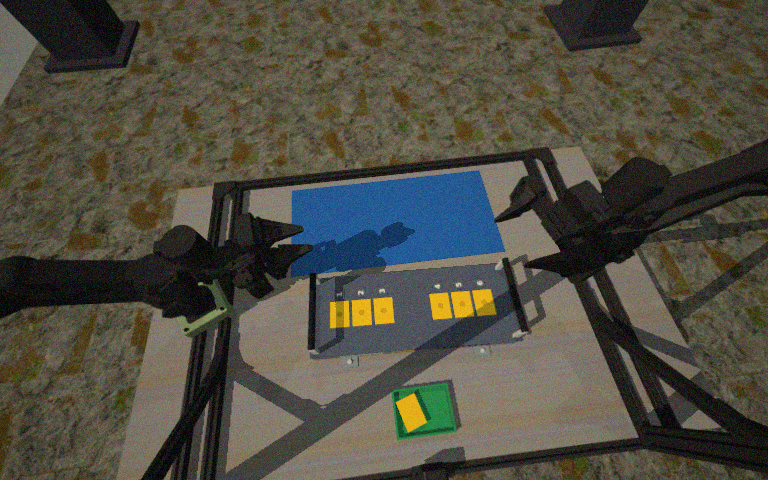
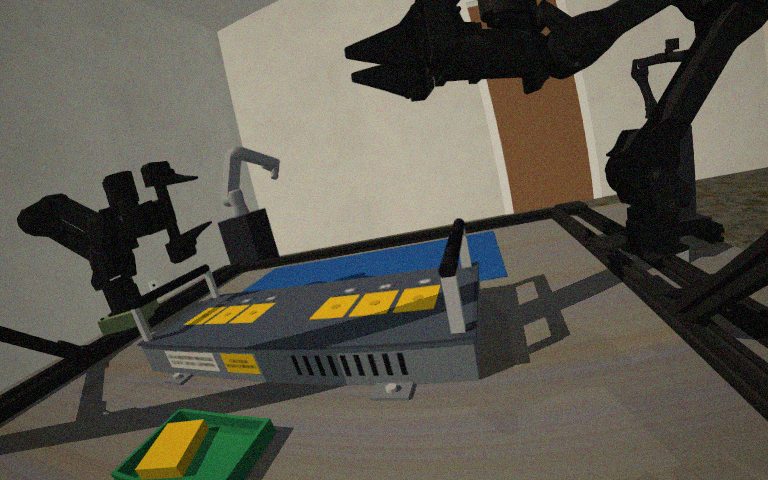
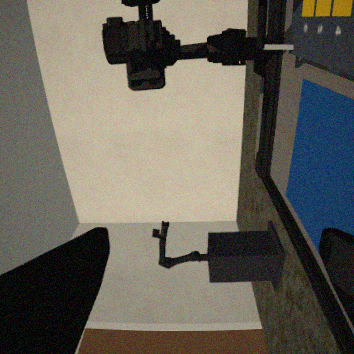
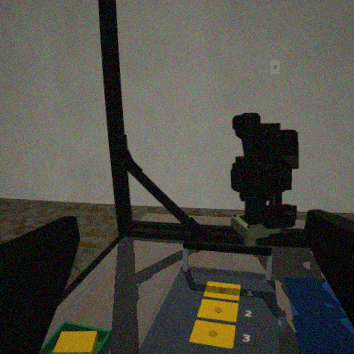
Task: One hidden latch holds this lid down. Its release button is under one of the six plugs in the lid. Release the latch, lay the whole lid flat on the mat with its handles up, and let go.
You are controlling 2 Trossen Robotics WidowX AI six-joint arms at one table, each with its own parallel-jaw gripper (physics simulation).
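Frame: origin at the left arm's base, x ahead, y left, z up, level; centimetres.
Seen in the pictures: left gripper, fingertip midpoint: [image 1: 308, 238] [image 2: 203, 199] [image 3: 215, 239] [image 4: 294, 192]; right gripper, fingertip midpoint: [image 1: 509, 241] [image 2: 348, 67] [image 3: 127, 17] [image 4: 193, 225]; left arm's base, origin of the base link: [image 1: 198, 304] [image 2: 127, 308] [image 4: 254, 218]; right arm's base, origin of the base link: [image 2: 654, 249].
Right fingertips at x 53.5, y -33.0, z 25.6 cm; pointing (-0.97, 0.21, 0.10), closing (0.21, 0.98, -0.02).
Pixels of each thing's top centre, then the offset from my right fingertips to it. "spot": a spot on its surface instead. Level surfaces: height alone.
- left handle, surface spot: [image 2: 175, 284] [image 4: 225, 249] [image 1: 315, 309] spot: dy +15.0, dx -31.8, dz -20.4 cm
- right handle, surface spot: [image 2: 451, 249] spot: dy -9.9, dx +2.9, dz -19.8 cm
- blue mat, its level: dz -30.7 cm
- green tray, middle of its top: [image 2: 189, 446] [image 1: 423, 410] dy -13.1, dx -23.8, dz -29.2 cm
- loose yellow block, middle of its top: [image 2: 171, 443] [image 4: 75, 340] [image 1: 411, 412] dy -12.0, dx -26.0, dz -29.2 cm
The grey lid [image 1: 412, 305] [image 2: 288, 318] [image 4: 167, 320] lies on its box, handles up: left handle [image 1: 312, 311] [image 2: 175, 284] [image 4: 227, 247], right handle [image 1: 515, 295] [image 2: 451, 249]. Yellow plugs 1 to 3 [image 1: 361, 319] [image 2: 228, 314] [image 4: 218, 310] and 4 to 6 [image 1: 462, 311] [image 2: 373, 303] fill its openings; no button shows. The blue mat [image 1: 396, 203] [image 2: 492, 254] [image 3: 325, 150] [image 4: 320, 312] lies behind. My left gripper [image 1: 306, 238] [image 2: 203, 200] [image 3: 215, 239] is open, empty, raised near the lid's left end. My right gripper [image 1: 511, 242] [image 2: 349, 64] [image 4: 193, 225] is open, empty, high up on the right.
A green tray [image 1: 449, 433] [image 2: 243, 450] with a loose yellow block [image 1: 411, 412] [image 2: 172, 447] [image 4: 75, 342] stands in front of the box. Small feet with screws [image 1: 352, 361] [image 2: 391, 388] stick out at the box's front. A black frame [image 1: 396, 168] borders the table.
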